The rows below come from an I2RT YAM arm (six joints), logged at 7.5 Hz.
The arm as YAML. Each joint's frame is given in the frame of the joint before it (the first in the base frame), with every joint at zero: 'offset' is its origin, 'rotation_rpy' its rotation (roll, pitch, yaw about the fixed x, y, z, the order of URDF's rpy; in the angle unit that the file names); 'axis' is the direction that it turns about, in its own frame. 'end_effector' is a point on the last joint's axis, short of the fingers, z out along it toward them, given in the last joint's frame.
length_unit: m
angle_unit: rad
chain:
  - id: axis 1
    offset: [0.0, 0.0, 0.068]
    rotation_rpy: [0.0, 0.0, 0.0]
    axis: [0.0, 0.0, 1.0]
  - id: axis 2
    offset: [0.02, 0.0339, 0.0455]
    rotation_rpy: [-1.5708, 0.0, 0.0]
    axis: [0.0, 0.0, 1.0]
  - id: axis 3
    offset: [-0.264, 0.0, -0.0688]
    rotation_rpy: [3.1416, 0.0, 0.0]
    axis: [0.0, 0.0, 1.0]
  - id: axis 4
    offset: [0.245, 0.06, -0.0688]
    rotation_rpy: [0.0, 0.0, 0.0]
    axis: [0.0, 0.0, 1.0]
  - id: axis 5
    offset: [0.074, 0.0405, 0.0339]
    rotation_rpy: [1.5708, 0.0, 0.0]
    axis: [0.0, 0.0, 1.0]
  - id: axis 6
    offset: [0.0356, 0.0, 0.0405]
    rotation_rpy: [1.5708, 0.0, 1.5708]
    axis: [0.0, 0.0, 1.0]
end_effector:
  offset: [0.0, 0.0, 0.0]
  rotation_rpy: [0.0, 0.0, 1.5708]
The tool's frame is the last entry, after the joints.
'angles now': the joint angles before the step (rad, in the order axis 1, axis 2, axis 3, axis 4, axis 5, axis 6). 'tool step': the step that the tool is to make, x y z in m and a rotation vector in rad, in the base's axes. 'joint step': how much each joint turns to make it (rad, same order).
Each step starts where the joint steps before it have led.
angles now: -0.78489, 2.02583, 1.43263, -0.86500, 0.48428, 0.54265
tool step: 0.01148, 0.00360, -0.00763, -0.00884, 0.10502, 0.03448
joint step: 0.03358, 0.05455, 0.04691, -0.05759, 0.07898, -0.00839
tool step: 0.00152, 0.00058, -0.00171, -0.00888, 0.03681, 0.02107
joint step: 0.00610, 0.00915, 0.00458, -0.00572, 0.03089, -0.01945
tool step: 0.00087, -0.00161, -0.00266, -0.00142, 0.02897, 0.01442
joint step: 0.00000, 0.01409, 0.00913, -0.00495, 0.02022, -0.01832
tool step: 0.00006, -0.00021, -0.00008, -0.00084, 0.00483, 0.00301
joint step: -0.00001, 0.00118, 0.00118, -0.00078, 0.00381, -0.00382
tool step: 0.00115, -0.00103, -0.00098, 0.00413, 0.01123, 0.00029
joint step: 0.00039, 0.01105, 0.01295, -0.01296, 0.00458, 0.00001
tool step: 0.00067, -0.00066, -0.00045, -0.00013, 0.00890, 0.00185
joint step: 0.00037, 0.00611, 0.00726, -0.00648, 0.00611, -0.00192
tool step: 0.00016, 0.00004, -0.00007, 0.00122, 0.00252, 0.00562
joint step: 0.00040, 0.00000, -0.00037, 0.00149, 0.00075, -0.00646
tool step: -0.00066, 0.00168, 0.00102, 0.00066, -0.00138, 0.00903
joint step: 0.00190, -0.00954, -0.01066, 0.00687, -0.00152, -0.00880
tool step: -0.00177, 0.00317, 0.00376, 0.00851, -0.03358, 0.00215
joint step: 0.00076, -0.02556, -0.02176, 0.01564, -0.02899, -0.00076
